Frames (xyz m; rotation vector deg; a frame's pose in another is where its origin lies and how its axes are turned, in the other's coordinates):
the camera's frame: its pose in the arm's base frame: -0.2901 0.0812 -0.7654 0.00 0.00 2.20
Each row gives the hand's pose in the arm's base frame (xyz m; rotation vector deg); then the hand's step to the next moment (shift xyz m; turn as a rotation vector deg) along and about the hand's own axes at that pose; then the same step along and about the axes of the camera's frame.
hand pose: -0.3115 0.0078 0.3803 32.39 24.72 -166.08
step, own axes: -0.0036 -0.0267 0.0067 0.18 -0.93 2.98
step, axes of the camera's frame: -0.0036 0.0237 0.0140 -1.38 0.00 2.81
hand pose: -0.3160 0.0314 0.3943 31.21 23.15 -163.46
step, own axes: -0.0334 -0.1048 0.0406 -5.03 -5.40 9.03
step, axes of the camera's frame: -0.0059 0.0916 0.0729 0.36 3.09 11.24
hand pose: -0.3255 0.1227 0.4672 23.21 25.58 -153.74
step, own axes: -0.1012 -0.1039 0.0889 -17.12 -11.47 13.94
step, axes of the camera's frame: 0.0303 0.0906 0.1408 7.72 10.28 21.30
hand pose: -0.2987 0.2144 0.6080 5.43 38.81 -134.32
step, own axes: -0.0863 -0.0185 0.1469 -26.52 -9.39 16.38
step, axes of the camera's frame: 0.0702 -0.0121 0.1559 16.60 13.06 24.77
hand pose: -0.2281 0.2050 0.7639 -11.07 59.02 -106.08
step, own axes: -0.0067 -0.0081 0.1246 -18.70 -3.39 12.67
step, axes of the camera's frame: 0.0618 -0.0663 0.0862 14.42 7.92 15.84
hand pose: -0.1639 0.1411 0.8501 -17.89 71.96 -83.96
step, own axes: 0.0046 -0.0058 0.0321 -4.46 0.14 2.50
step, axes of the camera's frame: 0.0188 -0.0222 0.0155 3.59 2.33 2.80
